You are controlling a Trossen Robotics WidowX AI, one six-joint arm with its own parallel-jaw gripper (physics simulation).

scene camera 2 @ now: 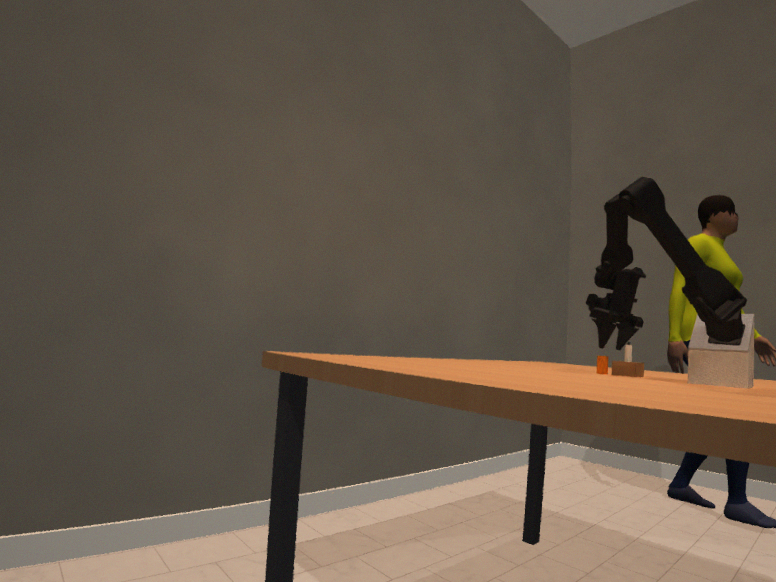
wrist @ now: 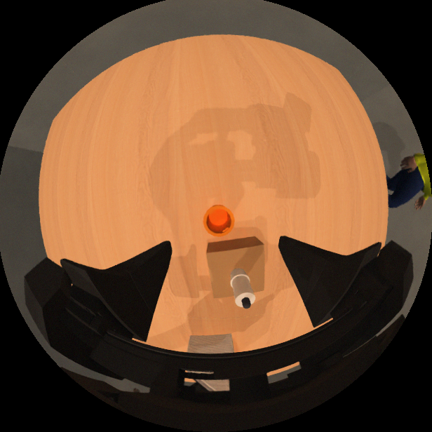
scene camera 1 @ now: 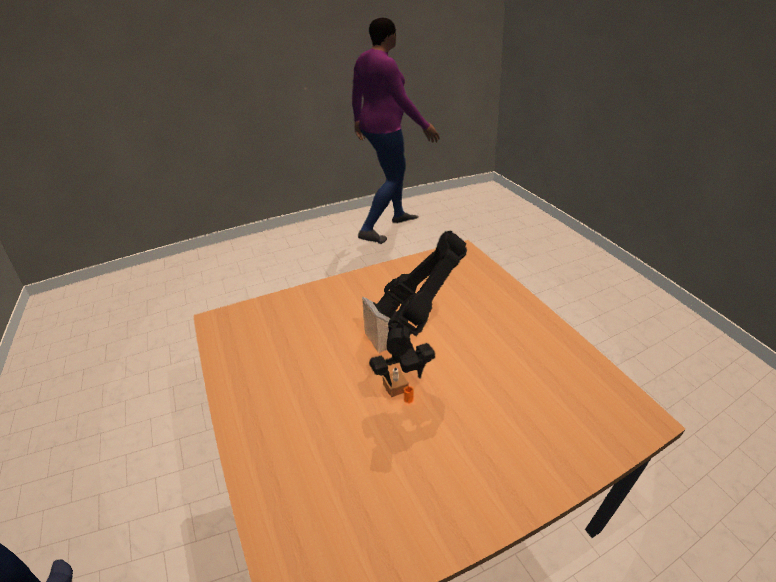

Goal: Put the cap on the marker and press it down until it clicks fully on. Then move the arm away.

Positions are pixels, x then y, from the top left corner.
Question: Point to an orange cap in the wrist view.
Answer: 218, 220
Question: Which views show the gripper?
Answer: Scene camera 2, the wrist view and scene camera 1: all of them.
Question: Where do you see a brown block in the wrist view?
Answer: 247, 253
